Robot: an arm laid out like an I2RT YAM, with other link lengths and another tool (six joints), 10 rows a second.
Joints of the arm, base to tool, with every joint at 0 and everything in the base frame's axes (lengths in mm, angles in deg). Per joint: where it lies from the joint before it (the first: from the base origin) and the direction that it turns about. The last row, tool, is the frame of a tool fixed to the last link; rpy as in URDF.
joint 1: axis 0 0 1 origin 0 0 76.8
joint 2: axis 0 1 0 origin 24 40.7 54.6
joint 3: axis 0 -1 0 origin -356.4 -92.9 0
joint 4: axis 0 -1 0 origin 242.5 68.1 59.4
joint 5: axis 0 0 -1 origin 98.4 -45.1 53.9
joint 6: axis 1 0 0 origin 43.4 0 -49.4
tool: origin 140 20 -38 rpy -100.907 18.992 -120.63
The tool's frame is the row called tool.
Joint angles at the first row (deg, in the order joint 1, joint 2, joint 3, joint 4, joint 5, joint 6):
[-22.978, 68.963, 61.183, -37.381, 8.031, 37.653]
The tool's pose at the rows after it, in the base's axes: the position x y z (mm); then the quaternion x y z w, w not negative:
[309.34 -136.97 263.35 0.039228 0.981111 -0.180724 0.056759]
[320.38 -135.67 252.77 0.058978 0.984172 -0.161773 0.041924]
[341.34 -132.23 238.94 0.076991 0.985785 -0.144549 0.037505]
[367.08 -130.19 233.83 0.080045 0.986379 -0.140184 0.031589]
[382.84 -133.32 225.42 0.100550 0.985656 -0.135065 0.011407]
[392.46 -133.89 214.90 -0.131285 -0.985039 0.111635 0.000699]
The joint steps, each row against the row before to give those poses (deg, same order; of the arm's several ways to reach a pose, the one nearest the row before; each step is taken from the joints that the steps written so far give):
[0.284, 2.442, 0.184, -1.746, -2.382, 4.898]
[1.275, 2.726, 0.513, -0.218, 0.978, 3.973]
[2.077, 3.432, -0.411, 2.511, 0.974, 4.460]
[2.071, 4.319, 2.592, 0.677, 1.196, 2.236]
[1.084, 3.972, 2.892, -1.531, 1.915, 3.239]
[0.232, 2.662, 1.021, -0.607, -0.077, 4.705]

